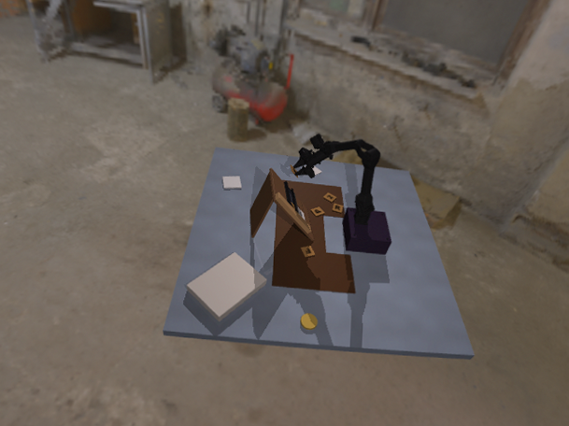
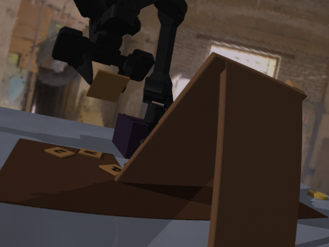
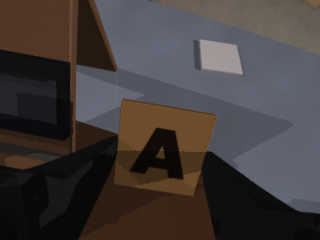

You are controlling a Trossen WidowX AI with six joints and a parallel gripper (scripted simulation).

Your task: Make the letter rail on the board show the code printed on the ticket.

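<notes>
Now: the white ticket 50 mm behind my gripper tip, 210 mm to the left of it and 110 mm below it. The rest, counted from my gripper tip: yellow disc (100 mm behind, 780 mm to the left, 180 mm below); then brown mat (160 mm behind, 240 mm to the left, 190 mm below).
</notes>
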